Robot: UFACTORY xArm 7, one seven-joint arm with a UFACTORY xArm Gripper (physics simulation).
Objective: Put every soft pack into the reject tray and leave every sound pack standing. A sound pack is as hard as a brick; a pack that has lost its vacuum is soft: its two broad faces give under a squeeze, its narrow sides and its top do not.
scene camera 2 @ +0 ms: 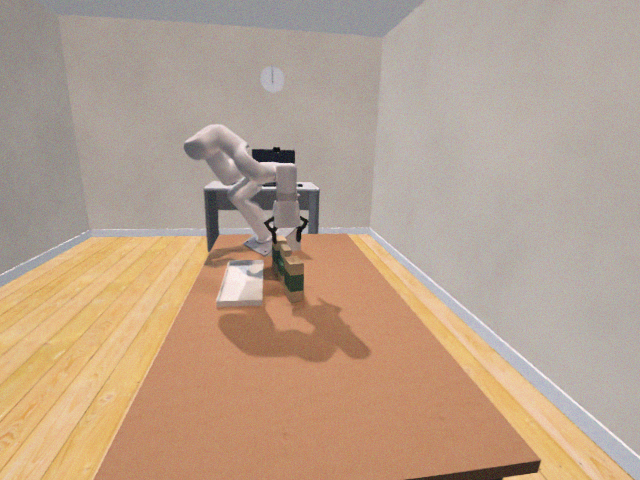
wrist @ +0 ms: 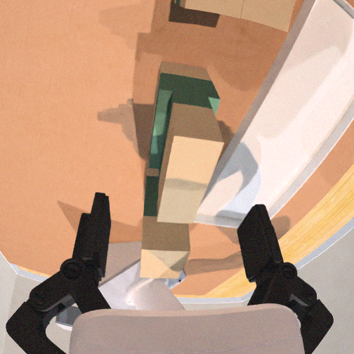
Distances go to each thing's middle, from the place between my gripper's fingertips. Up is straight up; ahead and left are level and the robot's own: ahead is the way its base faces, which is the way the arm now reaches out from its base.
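There is the white reject tray (scene camera 2: 242,285), and I see that it is 170 mm to the right of my hand, 20 mm ahead of it and 150 mm below it.
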